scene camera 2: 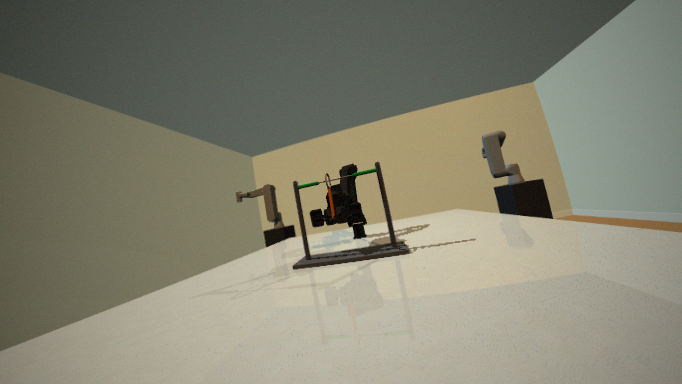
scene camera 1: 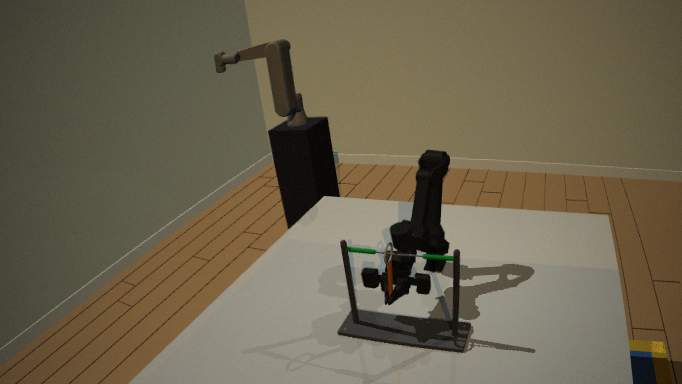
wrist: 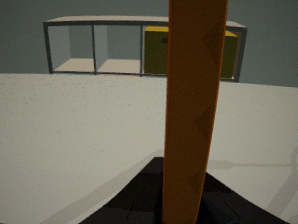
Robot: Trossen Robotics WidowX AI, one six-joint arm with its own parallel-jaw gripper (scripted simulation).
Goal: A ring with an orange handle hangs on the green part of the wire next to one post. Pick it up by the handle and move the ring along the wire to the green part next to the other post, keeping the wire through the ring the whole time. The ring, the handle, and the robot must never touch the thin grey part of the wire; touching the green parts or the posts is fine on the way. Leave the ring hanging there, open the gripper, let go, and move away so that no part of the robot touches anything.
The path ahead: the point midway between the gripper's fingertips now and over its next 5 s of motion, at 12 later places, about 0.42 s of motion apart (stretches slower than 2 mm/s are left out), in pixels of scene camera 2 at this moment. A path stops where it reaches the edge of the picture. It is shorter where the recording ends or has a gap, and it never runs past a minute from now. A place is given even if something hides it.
My gripper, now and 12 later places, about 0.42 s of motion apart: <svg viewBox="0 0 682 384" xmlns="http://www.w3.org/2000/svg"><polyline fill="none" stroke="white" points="332,221 335,221 340,220 345,219 350,218 353,218 356,217 361,217 364,216 367,216 369,220 368,218 368,216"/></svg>
